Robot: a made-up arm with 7 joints. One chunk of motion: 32 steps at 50 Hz.
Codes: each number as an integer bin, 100 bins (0 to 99) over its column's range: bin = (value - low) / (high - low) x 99, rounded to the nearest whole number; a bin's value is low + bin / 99 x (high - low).
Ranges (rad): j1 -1.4..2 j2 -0.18..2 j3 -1.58..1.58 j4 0..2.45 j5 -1.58..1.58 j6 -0.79..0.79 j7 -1.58..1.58
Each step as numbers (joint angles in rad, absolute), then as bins.
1 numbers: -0.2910 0.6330 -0.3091 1.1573 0.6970 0.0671 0.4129
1 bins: 32 37 40 47 71 54 62
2 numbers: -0.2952 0.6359 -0.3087 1.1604 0.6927 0.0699 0.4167
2 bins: 32 37 40 47 71 54 63
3 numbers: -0.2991 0.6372 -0.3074 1.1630 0.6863 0.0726 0.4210
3 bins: 32 37 40 47 71 54 63
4 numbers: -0.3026 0.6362 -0.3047 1.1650 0.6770 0.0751 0.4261
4 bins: 32 37 40 47 71 54 63
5 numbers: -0.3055 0.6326 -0.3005 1.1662 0.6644 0.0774 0.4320
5 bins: 32 37 40 47 70 54 63
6 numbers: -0.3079 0.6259 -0.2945 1.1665 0.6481 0.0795 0.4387
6 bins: 32 37 40 47 70 54 63
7 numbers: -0.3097 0.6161 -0.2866 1.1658 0.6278 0.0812 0.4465
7 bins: 32 36 41 47 69 55 63
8 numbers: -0.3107 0.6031 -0.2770 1.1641 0.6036 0.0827 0.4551
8 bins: 32 36 41 47 68 55 64
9 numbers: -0.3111 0.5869 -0.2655 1.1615 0.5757 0.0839 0.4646
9 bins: 32 35 41 47 68 55 64
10 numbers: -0.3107 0.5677 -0.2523 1.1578 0.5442 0.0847 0.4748
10 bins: 32 34 42 47 67 55 64
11 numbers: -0.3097 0.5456 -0.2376 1.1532 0.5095 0.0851 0.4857
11 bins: 32 33 42 47 65 55 65
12 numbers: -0.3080 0.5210 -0.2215 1.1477 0.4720 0.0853 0.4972
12 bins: 32 32 43 46 64 55 65
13 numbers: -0.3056 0.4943 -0.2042 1.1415 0.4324 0.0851 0.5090
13 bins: 32 31 43 46 63 55 65
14 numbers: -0.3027 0.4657 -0.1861 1.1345 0.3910 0.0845 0.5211
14 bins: 32 29 44 46 62 55 66
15 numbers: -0.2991 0.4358 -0.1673 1.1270 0.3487 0.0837 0.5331
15 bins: 32 28 44 46 60 55 66
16 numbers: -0.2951 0.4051 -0.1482 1.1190 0.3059 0.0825 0.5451
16 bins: 32 27 45 45 59 55 67
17 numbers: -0.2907 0.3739 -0.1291 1.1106 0.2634 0.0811 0.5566
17 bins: 32 25 45 45 58 55 67
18 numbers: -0.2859 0.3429 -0.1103 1.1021 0.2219 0.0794 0.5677
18 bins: 32 24 46 45 56 54 67
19 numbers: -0.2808 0.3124 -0.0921 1.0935 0.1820 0.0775 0.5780
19 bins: 33 22 47 44 55 54 68
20 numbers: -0.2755 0.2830 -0.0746 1.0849 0.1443 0.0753 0.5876
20 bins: 33 21 47 44 54 54 68
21 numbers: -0.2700 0.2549 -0.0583 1.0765 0.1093 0.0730 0.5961
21 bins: 33 20 48 43 53 54 68
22 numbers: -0.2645 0.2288 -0.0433 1.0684 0.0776 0.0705 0.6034
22 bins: 33 19 48 43 52 54 68
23 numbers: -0.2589 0.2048 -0.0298 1.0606 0.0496 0.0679 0.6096
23 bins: 33 17 49 43 51 54 69
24 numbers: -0.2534 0.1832 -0.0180 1.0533 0.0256 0.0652 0.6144
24 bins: 33 16 49 43 50 54 69
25 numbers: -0.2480 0.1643 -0.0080 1.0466 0.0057 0.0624 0.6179
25 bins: 34 16 49 42 50 53 69
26 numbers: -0.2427 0.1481 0.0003 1.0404 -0.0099 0.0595 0.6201
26 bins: 34 15 50 42 49 53 69
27 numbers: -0.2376 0.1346 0.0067 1.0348 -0.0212 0.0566 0.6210
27 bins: 34 14 50 42 49 53 69
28 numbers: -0.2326 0.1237 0.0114 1.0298 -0.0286 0.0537 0.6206
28 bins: 34 14 50 42 49 53 69
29 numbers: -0.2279 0.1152 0.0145 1.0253 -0.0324 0.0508 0.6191
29 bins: 34 13 50 41 48 53 69
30 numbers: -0.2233 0.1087 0.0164 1.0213 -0.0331 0.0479 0.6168
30 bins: 34 13 50 41 48 53 69
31 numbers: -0.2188 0.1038 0.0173 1.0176 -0.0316 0.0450 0.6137
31 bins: 34 13 50 41 49 52 69
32 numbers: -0.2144 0.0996 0.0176 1.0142 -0.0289 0.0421 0.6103
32 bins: 35 13 50 41 49 52 69
